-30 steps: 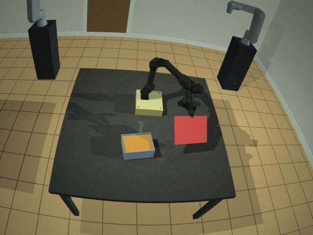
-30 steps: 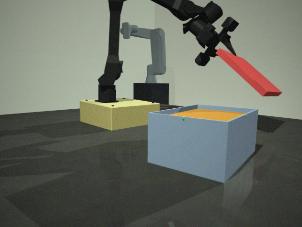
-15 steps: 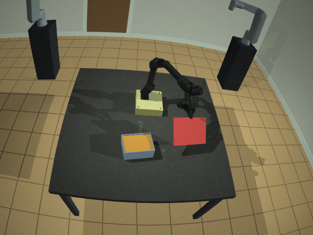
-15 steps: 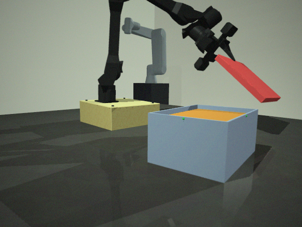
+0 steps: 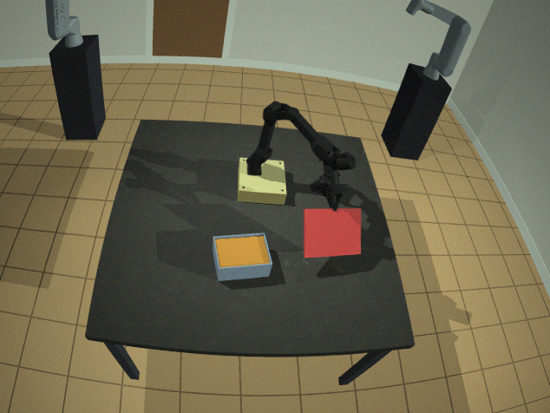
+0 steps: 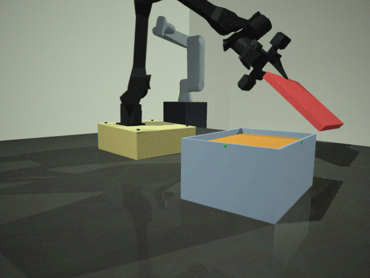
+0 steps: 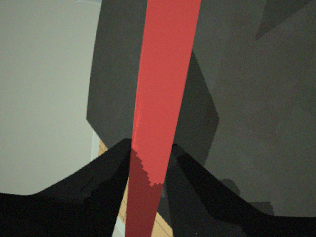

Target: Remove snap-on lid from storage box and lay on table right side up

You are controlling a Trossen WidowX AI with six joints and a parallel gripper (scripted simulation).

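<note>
Now: the lid 7 cm ahead of my gripper tip and 5 cm below it. The rest, counted from my gripper tip: storage box 12 cm ahead, 35 cm to the right, 16 cm below.
</note>
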